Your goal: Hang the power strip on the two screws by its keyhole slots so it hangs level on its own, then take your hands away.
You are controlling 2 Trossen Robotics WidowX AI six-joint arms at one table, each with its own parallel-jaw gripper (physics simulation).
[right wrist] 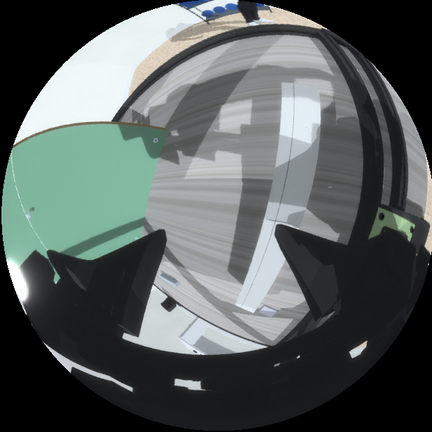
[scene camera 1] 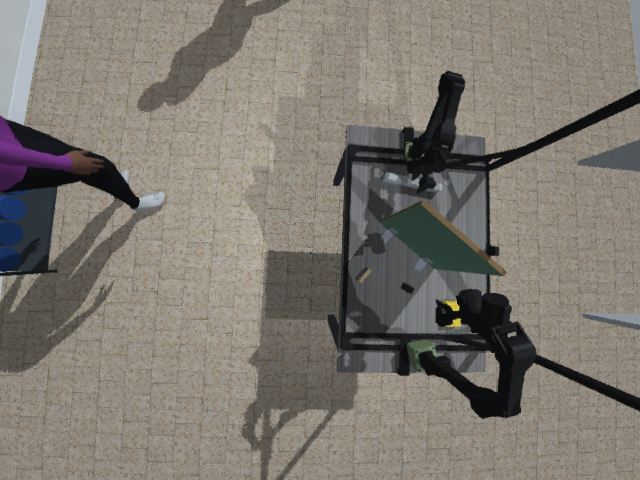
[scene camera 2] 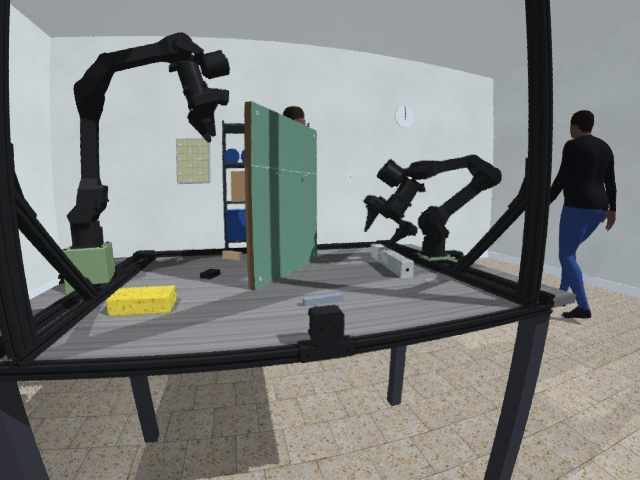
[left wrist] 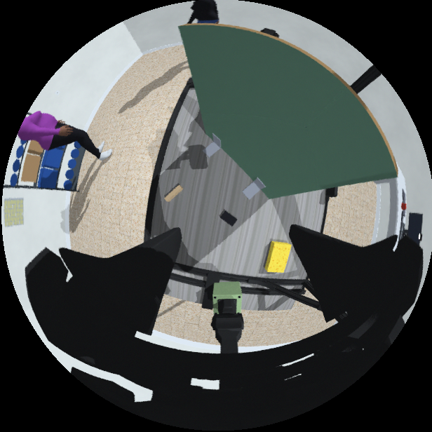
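Where they show: left gripper, between the fingertips: (scene camera 1: 448, 298) (scene camera 2: 211, 139); right gripper, between the fingertips: (scene camera 1: 415, 186) (scene camera 2: 376, 239); left arm's base, origin of its link: (scene camera 1: 426, 358) (scene camera 2: 87, 246); right arm's base, origin of its link: (scene camera 1: 414, 152) (scene camera 2: 433, 255).
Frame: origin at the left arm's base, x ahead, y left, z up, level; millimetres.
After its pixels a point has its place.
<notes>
The white power strip (scene camera 1: 392, 179) @(x 837, y -19, z -61 mm) (scene camera 2: 395, 262) @(x 763, y -211, z -72 mm) (right wrist: 300, 125) lies on the table on the right side of the green board in scene camera 2; plain faces and a seam show in the right wrist view. My right gripper (scene camera 1: 420, 182) @(x 777, y -105, z -23 mm) (scene camera 2: 380, 236) @(x 777, y -105, z -23 mm) (right wrist: 221, 232) is open, low above the table by the strip; one fingertip overlaps the strip in its wrist view. One screw (scene camera 2: 303, 177) @(x 580, y -9, z 161 mm) (right wrist: 28, 215) and a fainter second screw (scene camera 2: 279, 172) @(x 468, y -119, z 166 mm) stand out near a white line on the upright board (scene camera 1: 444, 245) @(x 494, y -60, z 194 mm) (scene camera 2: 297, 217) @(x 549, y -36, z 46 mm) (left wrist: 300, 115) (right wrist: 85, 180). My left gripper (scene camera 1: 439, 313) (scene camera 2: 208, 138) @(x 320, y 0, z 261 mm) (left wrist: 236, 231) is open and empty, high beside the board.
A yellow sponge (scene camera 1: 452, 313) (scene camera 2: 142, 300) @(x 147, y -242, z -76 mm) (left wrist: 278, 256), a black block (scene camera 1: 407, 287) @(x 308, y -8, z -90 mm) (scene camera 2: 209, 273) @(x 297, y -33, z -90 mm) (left wrist: 228, 217) and a tan block (scene camera 1: 363, 274) @(x 407, y 197, z -86 mm) (scene camera 2: 232, 255) @(x 399, y 180, z -90 mm) (left wrist: 173, 193) lie on the left side in scene camera 2. Grey brackets (scene camera 1: 422, 264) @(x 403, y -109, z -101 mm) (left wrist: 253, 188) foot the board. A black frame (scene camera 2: 217, 364) @(x 255, y -445, z -116 mm) edges the table.
</notes>
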